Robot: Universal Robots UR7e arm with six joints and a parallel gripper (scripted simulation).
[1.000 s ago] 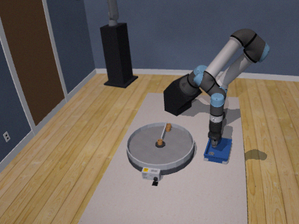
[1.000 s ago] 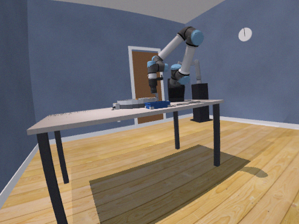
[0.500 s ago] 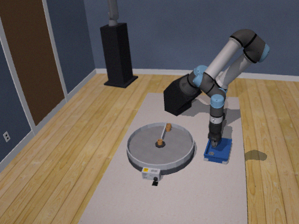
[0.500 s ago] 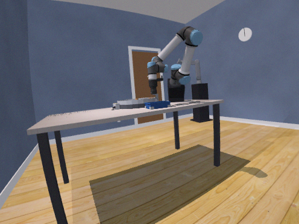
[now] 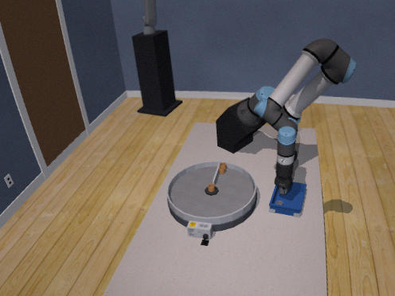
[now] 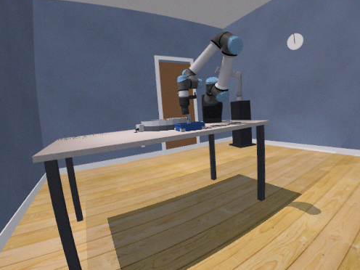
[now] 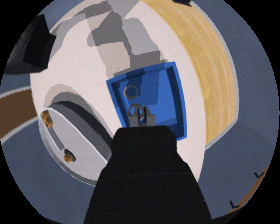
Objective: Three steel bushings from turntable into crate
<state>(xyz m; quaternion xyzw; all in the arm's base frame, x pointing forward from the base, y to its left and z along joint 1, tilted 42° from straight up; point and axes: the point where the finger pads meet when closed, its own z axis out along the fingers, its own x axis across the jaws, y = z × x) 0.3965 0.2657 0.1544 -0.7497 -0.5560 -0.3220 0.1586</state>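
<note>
Now: hand 1 cm short of the blue crate, 2 cm to the right of it and 4 cm above it. From my hand the other things lie so: round grey turntable 11 cm ahead, 33 cm to the right, 1 cm below.
</note>
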